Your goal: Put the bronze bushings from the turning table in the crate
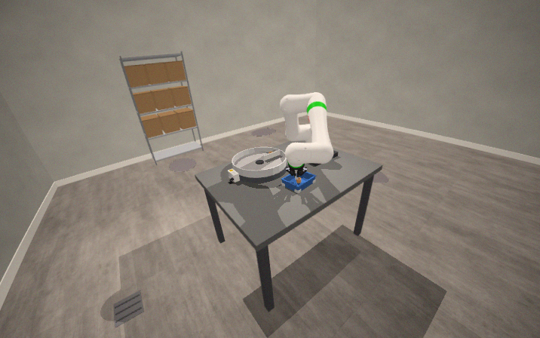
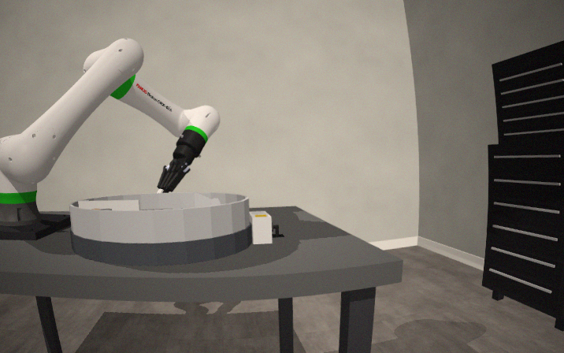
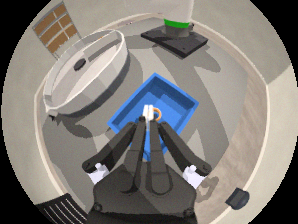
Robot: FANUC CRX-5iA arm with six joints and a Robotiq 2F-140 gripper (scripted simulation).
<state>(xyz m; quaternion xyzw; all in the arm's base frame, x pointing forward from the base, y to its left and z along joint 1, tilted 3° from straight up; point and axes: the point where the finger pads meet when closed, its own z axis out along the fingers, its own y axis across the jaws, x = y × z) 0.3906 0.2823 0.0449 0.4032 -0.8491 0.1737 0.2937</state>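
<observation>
The blue crate lies 2 cm behind my hand and 4 cm below it. From my hand the other things lie so: round turning table 9 cm ahead, 35 cm to the right, 1 cm below.
</observation>
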